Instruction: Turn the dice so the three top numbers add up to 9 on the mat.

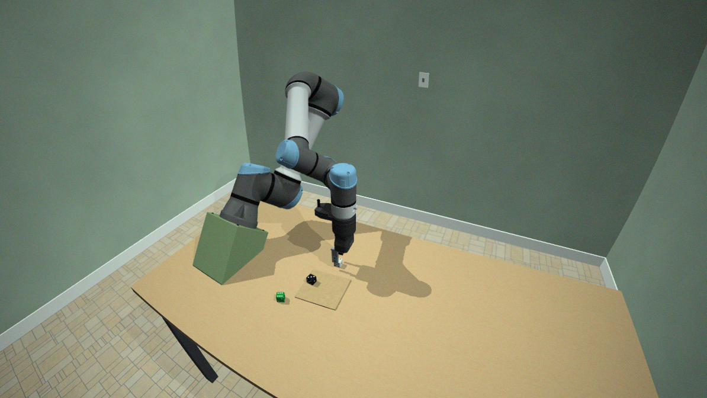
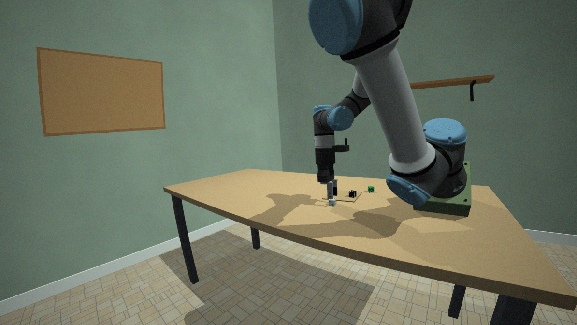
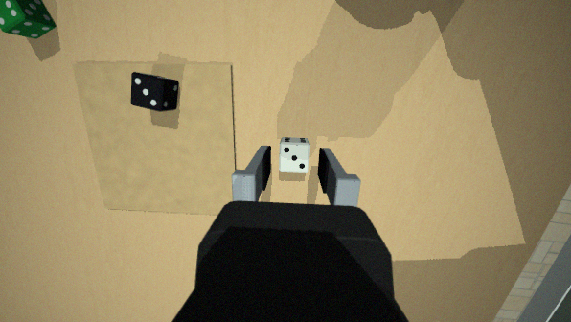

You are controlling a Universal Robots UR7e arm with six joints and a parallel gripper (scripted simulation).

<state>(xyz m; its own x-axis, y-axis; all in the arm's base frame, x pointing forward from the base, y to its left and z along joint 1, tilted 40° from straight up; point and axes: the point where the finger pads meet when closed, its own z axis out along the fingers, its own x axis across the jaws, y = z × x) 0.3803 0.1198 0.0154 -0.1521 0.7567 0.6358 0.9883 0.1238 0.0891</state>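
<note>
Now: the white die 4 cm below my hand. Also, from my hand: green die (24 cm to the right, 7 cm behind, 4 cm below); then black die (12 cm to the right, 3 cm below, 3 cm behind); then tan mat (12 cm to the right, 5 cm below, 2 cm ahead).
</note>
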